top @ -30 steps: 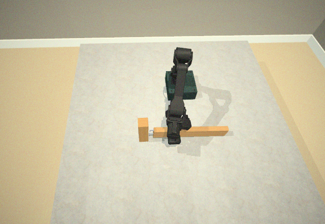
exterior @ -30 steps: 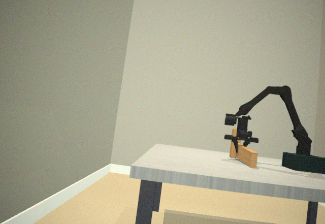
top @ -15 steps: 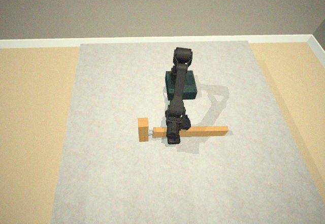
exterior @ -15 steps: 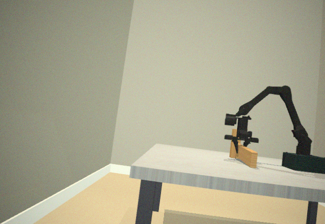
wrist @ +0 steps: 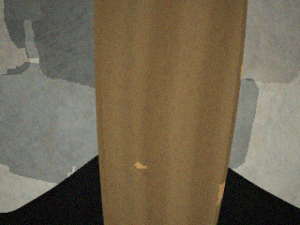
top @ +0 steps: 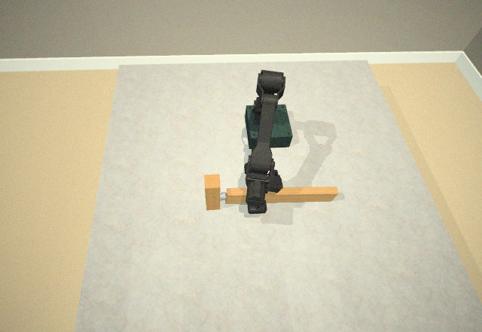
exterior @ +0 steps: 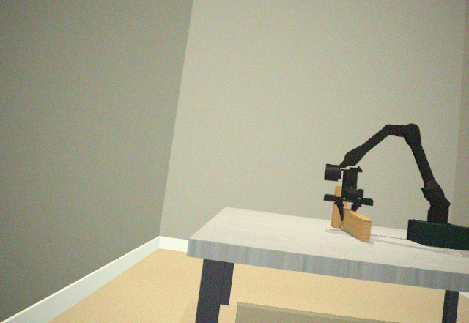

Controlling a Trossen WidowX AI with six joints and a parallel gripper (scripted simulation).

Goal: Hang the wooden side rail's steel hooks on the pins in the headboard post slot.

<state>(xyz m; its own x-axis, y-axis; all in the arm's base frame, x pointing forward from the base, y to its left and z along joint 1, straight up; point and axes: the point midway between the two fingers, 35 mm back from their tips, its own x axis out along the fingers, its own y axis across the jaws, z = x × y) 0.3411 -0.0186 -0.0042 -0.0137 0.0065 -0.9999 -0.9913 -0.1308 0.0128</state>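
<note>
The headboard post lies 140 mm to the right of my gripper tip, 40 mm above it and 20 mm ahead of it.
</note>
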